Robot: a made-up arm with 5 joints. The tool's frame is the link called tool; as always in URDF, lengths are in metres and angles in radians.
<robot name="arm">
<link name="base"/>
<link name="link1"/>
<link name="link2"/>
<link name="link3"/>
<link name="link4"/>
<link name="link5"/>
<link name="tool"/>
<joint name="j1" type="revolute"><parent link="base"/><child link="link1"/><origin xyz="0.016 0.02 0.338" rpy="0 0 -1.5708"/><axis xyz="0 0 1"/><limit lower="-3.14" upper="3.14" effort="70" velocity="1.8"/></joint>
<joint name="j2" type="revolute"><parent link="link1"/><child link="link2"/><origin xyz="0.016 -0.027 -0.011" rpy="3.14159 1.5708 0"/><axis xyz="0 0 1"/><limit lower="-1.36" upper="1.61" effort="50" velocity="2.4"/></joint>
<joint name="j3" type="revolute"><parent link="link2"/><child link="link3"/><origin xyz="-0.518 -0.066 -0.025" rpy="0 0 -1.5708"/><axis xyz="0 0 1"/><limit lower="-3.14" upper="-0.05" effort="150" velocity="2.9"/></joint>
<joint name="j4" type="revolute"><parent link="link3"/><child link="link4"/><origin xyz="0.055 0.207 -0.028" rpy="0 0 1.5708"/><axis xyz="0 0 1"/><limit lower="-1.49" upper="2.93" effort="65" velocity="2.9"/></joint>
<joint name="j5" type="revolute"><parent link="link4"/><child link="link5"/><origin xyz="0.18 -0.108 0.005" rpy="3.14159 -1.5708 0"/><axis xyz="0 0 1"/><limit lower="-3.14" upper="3.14" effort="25" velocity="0.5"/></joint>
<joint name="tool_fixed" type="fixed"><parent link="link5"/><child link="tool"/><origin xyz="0.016 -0.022 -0.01" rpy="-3.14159 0 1.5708"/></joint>
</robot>
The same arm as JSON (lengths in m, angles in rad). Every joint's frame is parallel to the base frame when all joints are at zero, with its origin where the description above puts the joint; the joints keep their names.
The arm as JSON. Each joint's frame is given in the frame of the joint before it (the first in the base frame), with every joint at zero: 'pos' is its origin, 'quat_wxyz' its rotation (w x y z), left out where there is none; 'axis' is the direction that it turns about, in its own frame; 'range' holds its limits. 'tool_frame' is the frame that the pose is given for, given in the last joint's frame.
{"length_unit": "m", "angle_unit": "rad", "joints": [
  {"joint": "j1", "pos": [0.016, 0.02, 0.338], "axis": "+z", "range": [-3.14, 3.14]},
  {"joint": "j2", "pos": [-0.027, -0.016, -0.011], "axis": "+y", "range": [-1.36, 1.61]},
  {"joint": "j3", "pos": [0.066, -0.025, 0.518], "axis": "+y", "range": [-3.14, -0.05]},
  {"joint": "j4", "pos": [0.055, -0.028, -0.207], "axis": "+y", "range": [-1.49, 2.93]},
  {"joint": "j5", "pos": [0.108, 0.005, -0.18], "axis": "-z", "range": [-3.14, 3.14]}
], "tool_frame": {"pos": [-0.022, 0.016, 0.01], "quat_wxyz": [1.0, 0.000005, -0.000001, -0.000002]}}

